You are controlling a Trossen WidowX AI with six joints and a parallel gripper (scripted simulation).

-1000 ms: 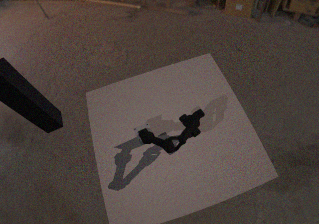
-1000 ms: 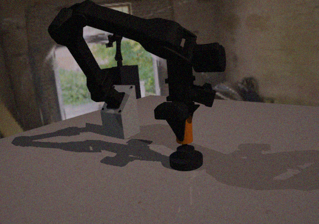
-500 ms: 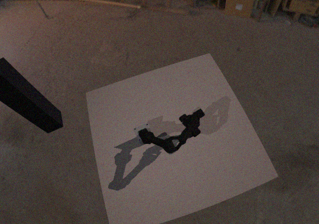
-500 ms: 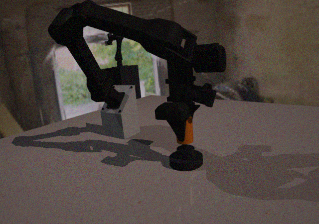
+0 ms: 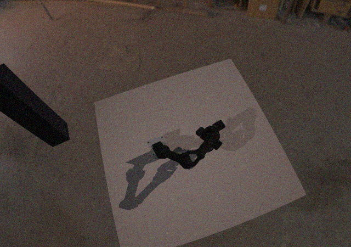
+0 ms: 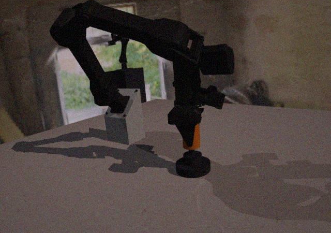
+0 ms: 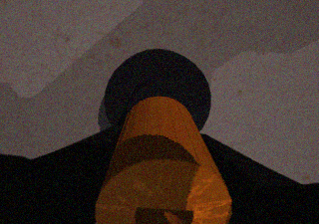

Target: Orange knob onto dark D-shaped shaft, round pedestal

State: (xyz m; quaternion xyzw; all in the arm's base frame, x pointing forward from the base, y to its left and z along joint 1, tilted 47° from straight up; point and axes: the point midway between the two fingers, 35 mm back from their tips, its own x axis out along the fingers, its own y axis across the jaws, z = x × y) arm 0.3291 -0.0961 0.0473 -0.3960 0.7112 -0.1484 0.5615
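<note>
Right now the orange knob is 2 cm above my gripper tip. Round my gripper tip: dark round pedestal 4 cm below.
</note>
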